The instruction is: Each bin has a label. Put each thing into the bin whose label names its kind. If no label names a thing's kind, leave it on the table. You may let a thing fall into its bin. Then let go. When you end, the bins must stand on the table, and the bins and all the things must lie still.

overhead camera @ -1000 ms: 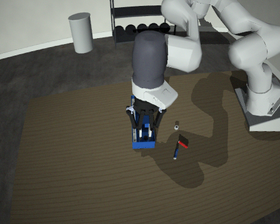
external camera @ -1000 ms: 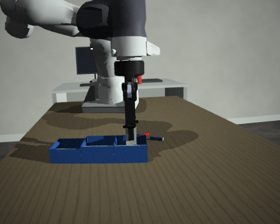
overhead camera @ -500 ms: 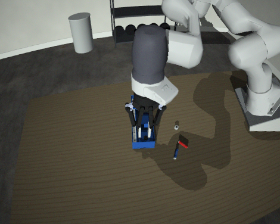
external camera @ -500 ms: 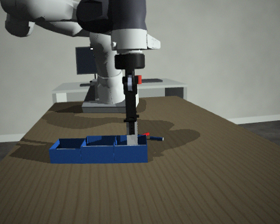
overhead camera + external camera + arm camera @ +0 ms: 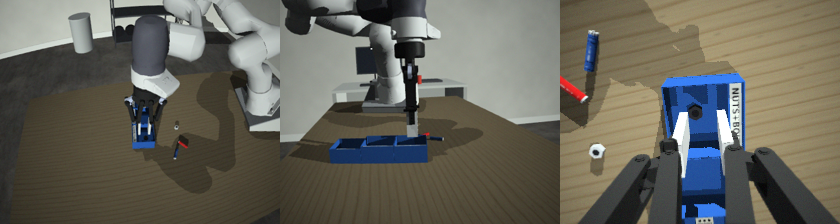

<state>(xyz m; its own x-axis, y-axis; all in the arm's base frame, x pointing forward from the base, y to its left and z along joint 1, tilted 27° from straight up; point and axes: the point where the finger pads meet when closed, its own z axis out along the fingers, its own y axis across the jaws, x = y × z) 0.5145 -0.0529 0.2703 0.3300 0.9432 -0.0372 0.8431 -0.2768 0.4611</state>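
My gripper is now 150 mm past the white nut and 90 mm above it. The rest, counted from my hand: dark nut 80 mm below, 10 mm behind; then red marker 130 mm behind, 90 mm to the left, 90 mm below; then blue cylinder 110 mm to the left, 90 mm below, 80 mm behind.
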